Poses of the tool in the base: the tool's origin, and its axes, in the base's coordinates. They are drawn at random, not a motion.
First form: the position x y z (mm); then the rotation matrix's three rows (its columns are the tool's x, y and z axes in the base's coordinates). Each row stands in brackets.
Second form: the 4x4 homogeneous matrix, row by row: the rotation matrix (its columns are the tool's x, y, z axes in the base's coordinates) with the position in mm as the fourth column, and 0 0 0 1 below. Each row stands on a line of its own. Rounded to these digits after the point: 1 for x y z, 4 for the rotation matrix.
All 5 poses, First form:
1: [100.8 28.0 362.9], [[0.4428 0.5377 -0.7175], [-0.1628 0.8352 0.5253], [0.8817 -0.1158 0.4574]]
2: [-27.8 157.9 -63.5], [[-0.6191 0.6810 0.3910], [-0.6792 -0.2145 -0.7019], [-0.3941 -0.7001 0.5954]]
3: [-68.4 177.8 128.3], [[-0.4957 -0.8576 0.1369], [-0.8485 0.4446 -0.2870], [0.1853 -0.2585 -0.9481]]
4: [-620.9 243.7 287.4], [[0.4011 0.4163 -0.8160], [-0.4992 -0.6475 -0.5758], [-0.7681 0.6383 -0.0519]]
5: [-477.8 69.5 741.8], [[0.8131 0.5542 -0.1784], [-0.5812 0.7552 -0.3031], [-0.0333 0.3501 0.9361]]
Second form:
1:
0.4428 0.5377 -0.7175 100.8
-0.1628 0.8352 0.5253 28.0
0.8817 -0.1158 0.4574 362.9
0 0 0 1

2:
-0.6191 0.6810 0.3910 -27.8
-0.6792 -0.2145 -0.7019 157.9
-0.3941 -0.7001 0.5954 -63.5
0 0 0 1

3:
-0.4957 -0.8576 0.1369 -68.4
-0.8485 0.4446 -0.2870 177.8
0.1853 -0.2585 -0.9481 128.3
0 0 0 1

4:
0.4011 0.4163 -0.8160 -620.9
-0.4992 -0.6475 -0.5758 243.7
-0.7681 0.6383 -0.0519 287.4
0 0 0 1

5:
0.8131 0.5542 -0.1784 -477.8
-0.5812 0.7552 -0.3031 69.5
-0.0333 0.3501 0.9361 741.8
0 0 0 1

